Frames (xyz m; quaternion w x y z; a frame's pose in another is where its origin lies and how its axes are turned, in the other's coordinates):
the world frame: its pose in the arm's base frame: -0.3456 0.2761 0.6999 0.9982 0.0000 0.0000 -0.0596
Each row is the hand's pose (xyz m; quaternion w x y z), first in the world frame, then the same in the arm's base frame.
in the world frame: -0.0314 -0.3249 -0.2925 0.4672 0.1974 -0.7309 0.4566
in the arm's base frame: -0.4154 -0.0428 0.4074 0.4936 0.1535 -0.7414 0.4280
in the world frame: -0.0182 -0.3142 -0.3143 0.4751 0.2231 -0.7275 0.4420
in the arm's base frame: -0.4011 -0.0337 0.3856 0.5006 0.1793 -0.7395 0.4129
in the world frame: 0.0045 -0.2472 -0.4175 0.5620 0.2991 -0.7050 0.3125
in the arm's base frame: -0.3705 0.0301 0.2824 0.5796 0.2566 -0.7216 0.2785
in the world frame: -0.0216 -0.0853 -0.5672 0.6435 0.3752 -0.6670 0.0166
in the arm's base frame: -0.3772 0.1940 0.1327 0.6433 0.3348 -0.6882 -0.0218
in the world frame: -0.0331 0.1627 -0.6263 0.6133 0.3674 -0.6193 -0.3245
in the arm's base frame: -0.3591 0.4416 0.0736 0.5929 0.3298 -0.6401 -0.3605
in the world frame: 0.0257 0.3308 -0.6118 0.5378 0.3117 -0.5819 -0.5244
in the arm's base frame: -0.2807 0.6015 0.0881 0.5056 0.2765 -0.5994 -0.5555
